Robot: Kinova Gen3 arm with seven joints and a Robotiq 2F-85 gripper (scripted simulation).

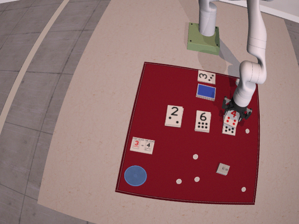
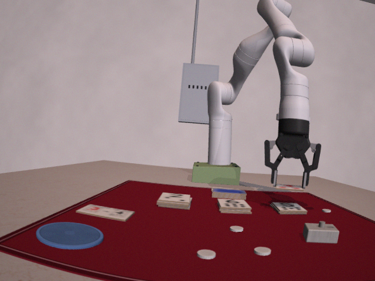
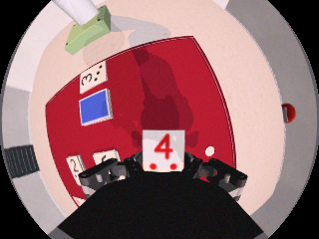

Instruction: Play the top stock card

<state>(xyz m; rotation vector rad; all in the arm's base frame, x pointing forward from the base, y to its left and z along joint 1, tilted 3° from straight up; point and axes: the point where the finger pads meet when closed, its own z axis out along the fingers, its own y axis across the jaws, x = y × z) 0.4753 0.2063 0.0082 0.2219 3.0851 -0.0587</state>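
Right now my hand is 120 mm to the left of the red mat, 80 mm short of it and 80 mm above it. The rest, counted from my hand: grey knobbed block 230 mm ahead, 50 mm below, 20 mm to the left.
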